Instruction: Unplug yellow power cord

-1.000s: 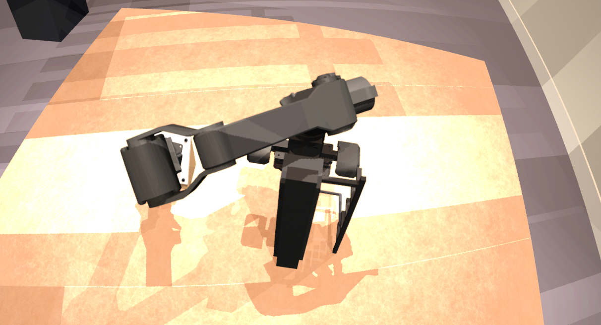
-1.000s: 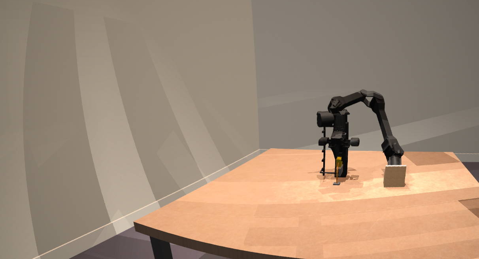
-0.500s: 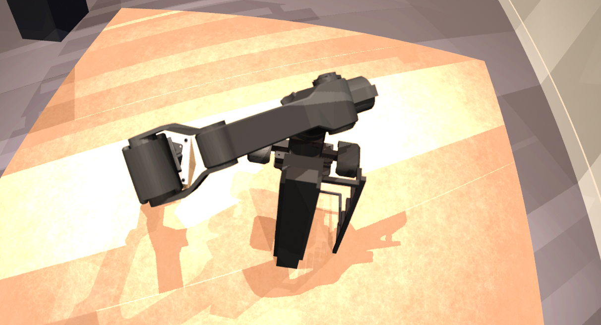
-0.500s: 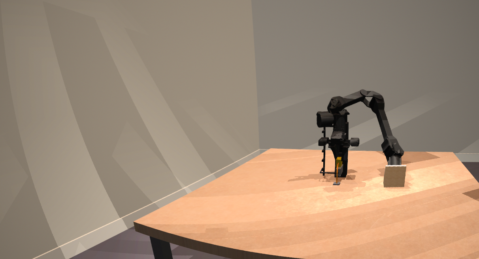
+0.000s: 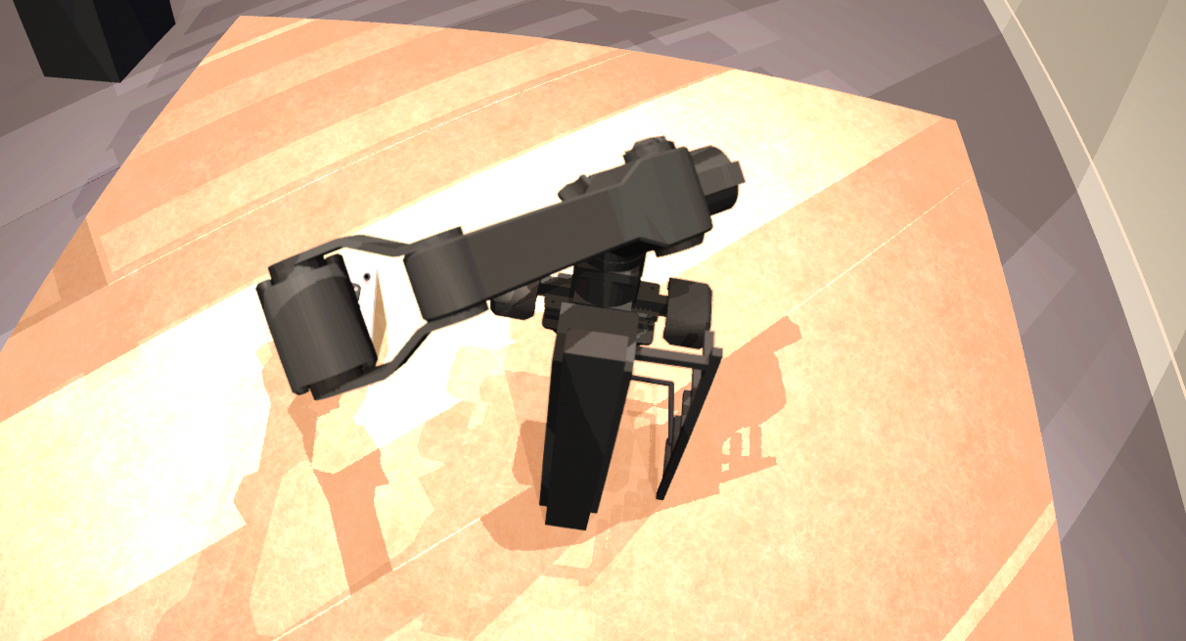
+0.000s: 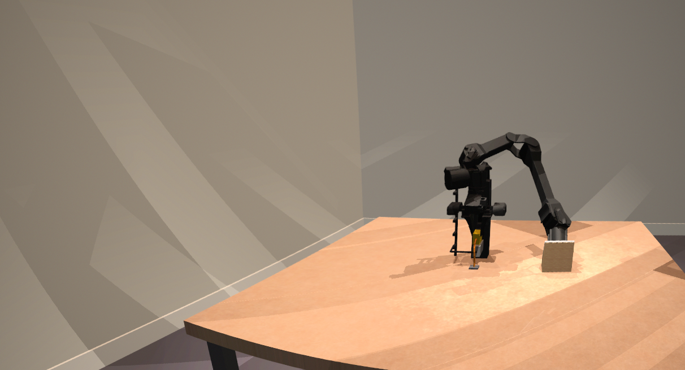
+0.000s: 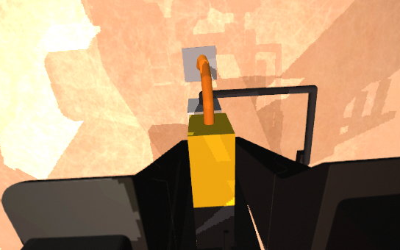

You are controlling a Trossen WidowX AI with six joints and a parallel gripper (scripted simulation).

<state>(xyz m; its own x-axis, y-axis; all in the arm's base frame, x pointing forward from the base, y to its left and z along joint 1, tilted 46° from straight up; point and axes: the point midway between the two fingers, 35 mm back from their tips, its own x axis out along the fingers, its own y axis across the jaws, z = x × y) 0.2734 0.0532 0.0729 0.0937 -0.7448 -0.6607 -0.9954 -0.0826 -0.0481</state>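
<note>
Now: gripper tip 3 cm to the left of the yellow plug. From my gripper tip the other things lie so: dark tower 13 cm to the right, 5 cm above; then pad 9 cm below, 3 cm to the left.
</note>
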